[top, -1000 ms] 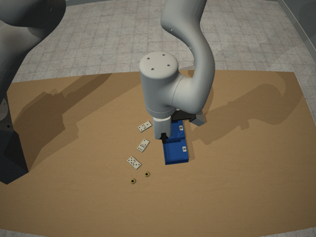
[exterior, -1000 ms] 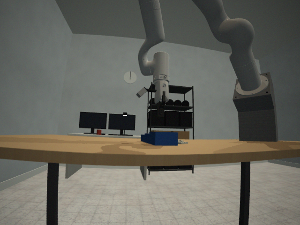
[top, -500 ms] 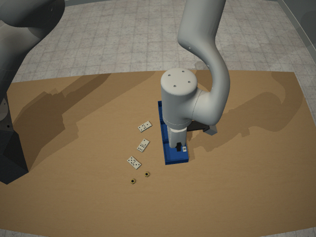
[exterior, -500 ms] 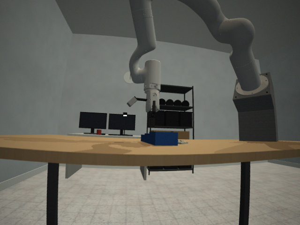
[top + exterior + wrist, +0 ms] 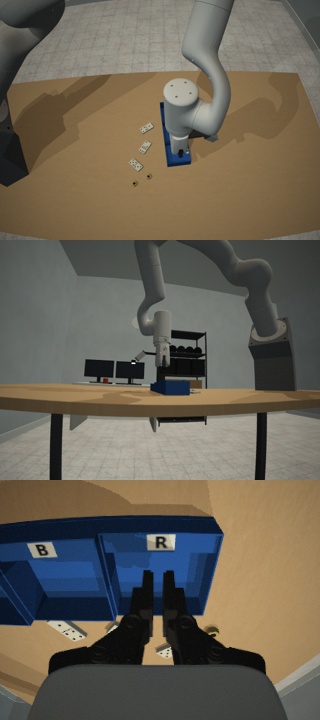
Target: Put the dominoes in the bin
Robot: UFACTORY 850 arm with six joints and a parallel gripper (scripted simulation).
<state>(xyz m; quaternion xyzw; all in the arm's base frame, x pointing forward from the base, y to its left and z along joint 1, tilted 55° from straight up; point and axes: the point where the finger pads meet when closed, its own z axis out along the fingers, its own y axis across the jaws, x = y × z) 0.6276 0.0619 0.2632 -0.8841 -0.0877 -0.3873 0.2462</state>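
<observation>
My gripper is now 40 mm past the blue bin strip, 70 mm to the right of it and 40 mm above it.
</observation>
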